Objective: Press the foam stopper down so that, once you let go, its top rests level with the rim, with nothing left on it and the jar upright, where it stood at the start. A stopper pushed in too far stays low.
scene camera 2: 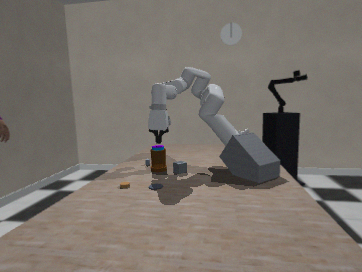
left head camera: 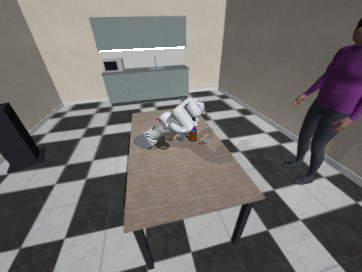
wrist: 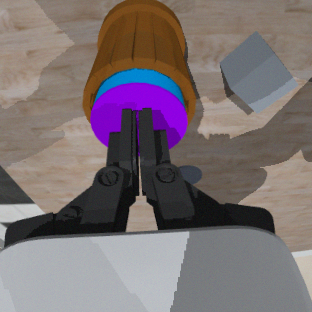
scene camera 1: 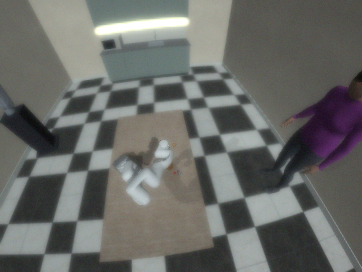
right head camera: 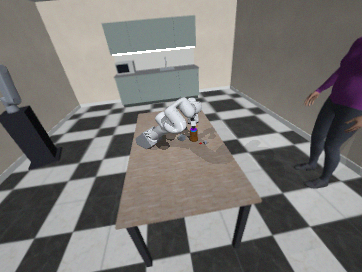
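The brown jar (left head camera: 193, 136) (right head camera: 194, 137) (scene camera 2: 158, 160) (wrist: 140, 42) stands upright on the table (scene camera 2: 210, 215). The foam stopper (scene camera 2: 158, 147) (wrist: 112, 117) has a purple top and a blue side, and it sticks up above the jar's rim. My gripper (scene camera 2: 158, 142) (wrist: 137, 127) is shut and empty, pointing down over the stopper. In the wrist view its fingertips overlap the purple top near the middle. In scene camera 2 they are very close above it; whether they touch it cannot be told.
A grey block (scene camera 2: 180, 167) (wrist: 257, 72) stands near the jar. A dark disc (scene camera 2: 156, 186) (wrist: 191, 174) and an orange disc (scene camera 2: 125, 185) lie on the table. A small grey piece (scene camera 2: 147, 162) is beside the jar, and a small red piece (left head camera: 200, 143) (right head camera: 201, 143) lies near it.
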